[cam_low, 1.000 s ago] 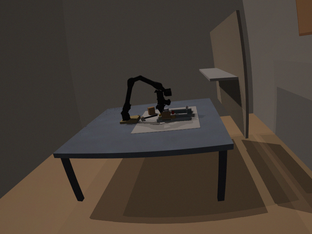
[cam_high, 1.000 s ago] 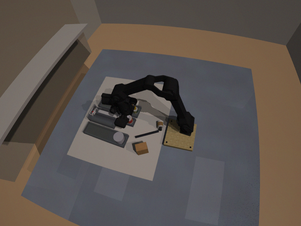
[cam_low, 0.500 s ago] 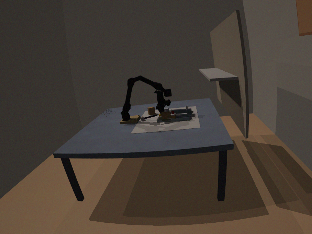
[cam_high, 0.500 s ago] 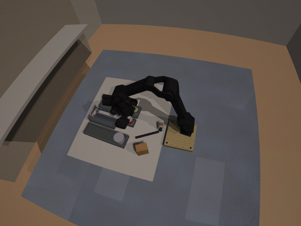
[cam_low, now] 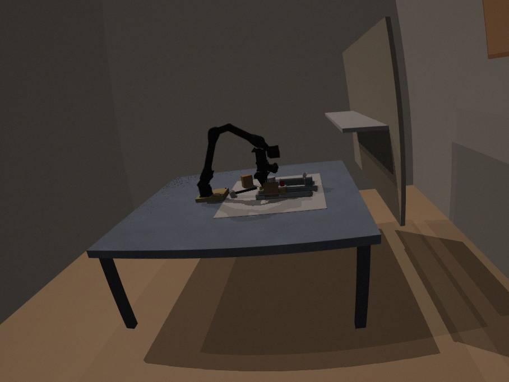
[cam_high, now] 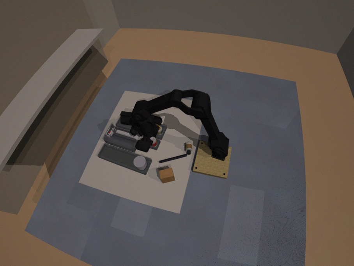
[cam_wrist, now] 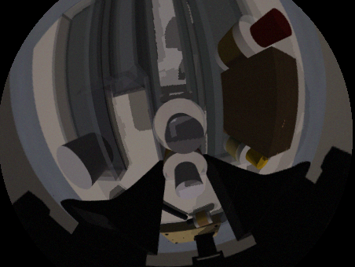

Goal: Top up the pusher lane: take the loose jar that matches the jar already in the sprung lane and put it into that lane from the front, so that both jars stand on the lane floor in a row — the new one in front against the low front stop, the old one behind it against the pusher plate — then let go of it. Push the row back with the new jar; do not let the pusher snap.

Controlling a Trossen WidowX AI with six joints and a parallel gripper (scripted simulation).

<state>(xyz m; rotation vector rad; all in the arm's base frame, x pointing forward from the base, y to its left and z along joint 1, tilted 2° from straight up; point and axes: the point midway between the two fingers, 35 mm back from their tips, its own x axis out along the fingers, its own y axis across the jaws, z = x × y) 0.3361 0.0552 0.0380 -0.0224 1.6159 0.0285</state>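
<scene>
Now: the yellow-lidded jar 80 mm to the right of my gripper tip. The rest, counted from my gripper tip: black rod 130 mm behind, 40 mm to the left, 30 mm below; then red-lidded jar 120 mm ahead, 70 mm to the right, 10 mm above; then grey cylinder 130 mm to the left, 10 mm below, 10 mm ahead.
</scene>
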